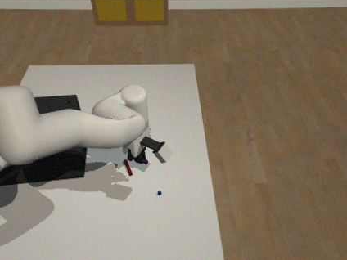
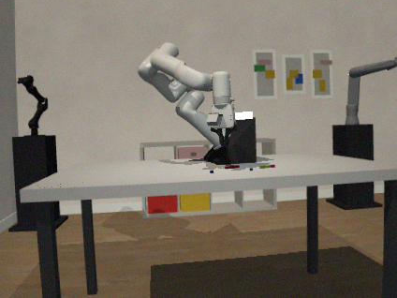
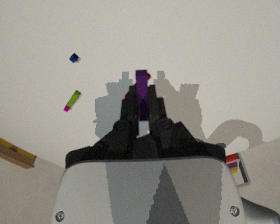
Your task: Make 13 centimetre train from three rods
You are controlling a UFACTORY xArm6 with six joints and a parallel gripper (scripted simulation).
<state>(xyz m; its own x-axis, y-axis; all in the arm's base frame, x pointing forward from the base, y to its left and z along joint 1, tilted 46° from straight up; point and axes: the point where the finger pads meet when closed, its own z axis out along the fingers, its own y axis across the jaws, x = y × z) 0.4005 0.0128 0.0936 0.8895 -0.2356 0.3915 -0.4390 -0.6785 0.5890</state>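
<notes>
Now: hand 180 mm to the right of the lime rod, 120 mm above it and 10 mm past it. Also, from my hand: magenta rod: 210 mm to the left, 120 mm below, 20 mm behind; then red rod: 120 mm below, 50 mm behind, 40 mm to the left; then purple rod: 20 mm below.
</notes>
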